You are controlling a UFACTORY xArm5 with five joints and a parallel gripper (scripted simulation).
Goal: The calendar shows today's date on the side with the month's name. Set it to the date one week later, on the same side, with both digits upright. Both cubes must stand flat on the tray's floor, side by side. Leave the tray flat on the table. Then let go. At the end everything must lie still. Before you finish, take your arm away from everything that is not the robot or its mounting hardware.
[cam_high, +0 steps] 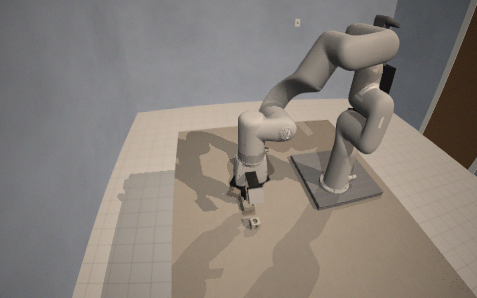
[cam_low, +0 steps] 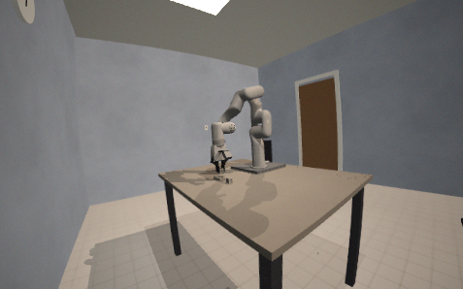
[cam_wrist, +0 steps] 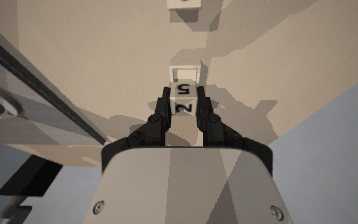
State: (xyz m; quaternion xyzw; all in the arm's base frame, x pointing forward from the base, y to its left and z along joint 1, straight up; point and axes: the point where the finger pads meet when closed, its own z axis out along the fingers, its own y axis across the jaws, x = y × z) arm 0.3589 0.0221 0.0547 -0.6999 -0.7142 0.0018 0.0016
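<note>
My gripper is now 6 cm above the calendar tray and 2 cm to the left of it.
</note>
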